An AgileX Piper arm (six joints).
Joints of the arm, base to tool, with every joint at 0 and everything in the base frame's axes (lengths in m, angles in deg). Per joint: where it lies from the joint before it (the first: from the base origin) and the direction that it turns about. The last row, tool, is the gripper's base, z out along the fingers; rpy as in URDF.
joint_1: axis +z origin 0 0 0.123
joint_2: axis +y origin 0 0 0
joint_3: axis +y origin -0.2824 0 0.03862
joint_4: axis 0.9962 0 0.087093 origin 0.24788 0 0.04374
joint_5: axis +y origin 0 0 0
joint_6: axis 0.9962 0 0.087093 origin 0.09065 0 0.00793
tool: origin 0 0 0 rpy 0 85 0
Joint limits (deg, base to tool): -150..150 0..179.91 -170..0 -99.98..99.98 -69.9..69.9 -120..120
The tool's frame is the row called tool.
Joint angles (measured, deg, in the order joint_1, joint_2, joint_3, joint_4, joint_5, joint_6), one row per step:
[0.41 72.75 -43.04 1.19 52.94 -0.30]
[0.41 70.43 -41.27 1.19 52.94 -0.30]
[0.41 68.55 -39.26 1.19 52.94 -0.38]
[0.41 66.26 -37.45 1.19 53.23 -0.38]
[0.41 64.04 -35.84 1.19 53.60 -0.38]
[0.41 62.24 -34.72 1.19 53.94 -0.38]
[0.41 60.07 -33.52 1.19 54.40 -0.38]
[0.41 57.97 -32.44 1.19 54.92 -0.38]
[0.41 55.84 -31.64 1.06 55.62 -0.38]
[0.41 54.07 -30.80 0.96 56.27 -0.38]
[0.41 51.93 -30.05 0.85 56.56 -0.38]
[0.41 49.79 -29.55 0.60 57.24 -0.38]
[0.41 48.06 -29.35 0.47 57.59 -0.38]
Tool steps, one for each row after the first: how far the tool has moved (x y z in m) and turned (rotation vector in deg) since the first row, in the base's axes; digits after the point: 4 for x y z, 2 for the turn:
[-0.0097 -0.0001 0.0003 0.00 -0.55 0.00]
[-0.0192 -0.0001 -0.0023 -0.01 -0.42 0.08]
[-0.0292 -0.0002 -0.0032 -0.01 -0.61 0.08]
[-0.0386 -0.0003 -0.0038 -0.01 -0.85 0.09]
[-0.0456 -0.0003 -0.0037 0.00 -1.19 0.10]
[-0.0536 -0.0004 -0.0033 0.01 -1.70 0.11]
[-0.0612 -0.0004 -0.0029 0.01 -2.20 0.12]
[-0.0683 -0.0006 -0.0016 -0.10 -2.83 0.18]
[-0.0748 -0.0008 -0.0015 -0.19 -3.11 0.22]
[-0.0810 -0.0010 -0.0003 -0.28 -4.21 0.26]
[-0.0873 -0.0013 0.0017 -0.51 -5.18 0.34]
[-0.0916 -0.0015 0.0042 -0.63 -6.36 0.38]

